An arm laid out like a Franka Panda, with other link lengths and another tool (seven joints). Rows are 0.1 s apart.
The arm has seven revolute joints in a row. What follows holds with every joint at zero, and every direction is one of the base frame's. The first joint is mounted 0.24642 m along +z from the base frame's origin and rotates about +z. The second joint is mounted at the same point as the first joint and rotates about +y. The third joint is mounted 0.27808 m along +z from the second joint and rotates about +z. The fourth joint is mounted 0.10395 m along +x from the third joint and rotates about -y. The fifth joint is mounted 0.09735 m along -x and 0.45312 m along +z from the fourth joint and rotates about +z. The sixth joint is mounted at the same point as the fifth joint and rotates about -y. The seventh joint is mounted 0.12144 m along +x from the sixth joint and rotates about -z. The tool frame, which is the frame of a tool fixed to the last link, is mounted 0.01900 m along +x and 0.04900 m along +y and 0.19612 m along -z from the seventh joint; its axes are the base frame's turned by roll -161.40, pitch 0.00 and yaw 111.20 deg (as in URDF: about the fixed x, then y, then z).
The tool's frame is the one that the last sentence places.
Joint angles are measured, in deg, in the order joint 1, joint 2, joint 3, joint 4, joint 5, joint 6, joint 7. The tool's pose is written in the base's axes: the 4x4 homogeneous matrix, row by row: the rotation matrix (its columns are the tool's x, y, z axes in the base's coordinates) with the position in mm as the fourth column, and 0 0 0 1 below. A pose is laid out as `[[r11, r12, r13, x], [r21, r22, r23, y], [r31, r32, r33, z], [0, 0, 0, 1]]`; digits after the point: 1 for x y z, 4 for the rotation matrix.
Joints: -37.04 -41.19 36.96 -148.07 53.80 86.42 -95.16
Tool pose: [[-0.9763, -0.0797, -0.2014, 414.0], [-0.1352, 0.9507, 0.2791, 134.2], [0.1693, 0.2997, -0.9389, 250.9], [0, 0, 0, 1]]
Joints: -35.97 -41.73 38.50 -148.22 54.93 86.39 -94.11
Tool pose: [[-0.9720, -0.0919, -0.2162, 410.0], [-0.1500, 0.9510, 0.2702, 153.5], [0.1808, 0.2951, -0.9382, 248.0], [0, 0, 0, 1]]
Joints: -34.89 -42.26 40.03 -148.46 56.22 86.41 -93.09
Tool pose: [[-0.9677, -0.1025, -0.2303, 405.2], [-0.1634, 0.9507, 0.2634, 172.6], [0.1920, 0.2925, -0.9368, 244.4], [0, 0, 0, 1]]
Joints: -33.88 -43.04 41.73 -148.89 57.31 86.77 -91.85
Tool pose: [[-0.9643, -0.1085, -0.2416, 399.9], [-0.1694, 0.9540, 0.2475, 190.1], [0.2036, 0.2796, -0.9383, 238.9], [0, 0, 0, 1]]
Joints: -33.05 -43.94 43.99 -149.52 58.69 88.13 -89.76
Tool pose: [[-0.9646, -0.0966, -0.2454, 396.7], [-0.1535, 0.9623, 0.2245, 207.9], [0.2145, 0.2542, -0.9431, 229.8], [0, 0, 0, 1]]
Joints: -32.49 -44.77 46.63 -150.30 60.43 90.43 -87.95
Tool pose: [[-0.9684, -0.0803, -0.2360, 395.7], [-0.1296, 0.9709, 0.2015, 223.9], [0.2130, 0.2257, -0.9506, 217.4], [0, 0, 0, 1]]
